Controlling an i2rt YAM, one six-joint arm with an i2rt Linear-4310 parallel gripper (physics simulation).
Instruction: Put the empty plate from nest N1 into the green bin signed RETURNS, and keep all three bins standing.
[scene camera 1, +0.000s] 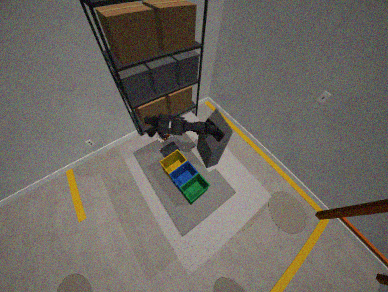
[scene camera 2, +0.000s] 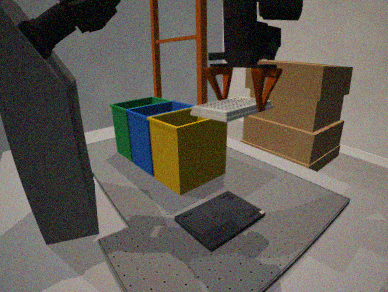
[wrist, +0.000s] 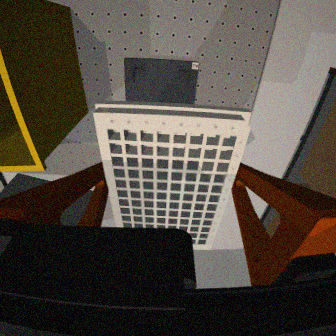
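Seen in the pictures: gripper, fingertip midpoint: (scene camera 1: 162, 136) (wrist: 169, 168); arm's base, link origin: (scene camera 1: 214, 129) (scene camera 2: 36, 38).
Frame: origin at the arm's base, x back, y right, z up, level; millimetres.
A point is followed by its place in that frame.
The white gridded plate (scene camera 2: 230, 108) {x -205, y 310, z -138 mm} (wrist: 171, 167) {x -271, y 292, z -139 mm} is held level between the orange fingers of my gripper (scene camera 2: 242, 104) {x -263, y 291, z -150 mm} (wrist: 169, 168) {x -263, y 291, z -150 mm}, which is shut on its long sides. It hangs above the floor board, higher than the dark flat nest (scene camera 1: 169, 148) {x -224, y 289, z -379 mm} (scene camera 2: 220, 220) {x -216, y 291, z -379 mm} (wrist: 160, 82) {x -275, y 285, z -379 mm} and close to the yellow bin's rim. The nest's small label is unreadable. The green bin (scene camera 1: 194, 190) {x -321, y -163, z -388 mm} (scene camera 2: 121, 132) {x -249, y -171, z -300 mm}, blue bin (scene camera 1: 184, 174) {x -289, y -2, z -388 mm} (scene camera 2: 140, 144) {x -241, y -38, z -305 mm} and yellow bin (scene camera 1: 173, 162) {x -290, y 146, z -372 mm} (scene camera 2: 202, 156) {x -309, y 150, z -306 mm} (wrist: 55, 75) {x -312, y 150, z -304 mm} stand upright in a row, green farthest from the nest. No RETURNS sign is legible.
The bins and nest stand on a grey perforated board (scene camera 1: 182, 222) {x -554, y -277, z -391 mm} (scene camera 2: 150, 260) {x -53, y 267, z -391 mm}. A dark grey pedestal (scene camera 1: 209, 154) {x -90, y -72, z -165 mm} (scene camera 2: 55, 165) {x 27, y 107, z -228 mm} carries the arm beside it. Cardboard boxes (scene camera 2: 290, 100) stand behind the plate in scene camera 2. An orange frame (scene camera 2: 201, 50) rises behind the bins.
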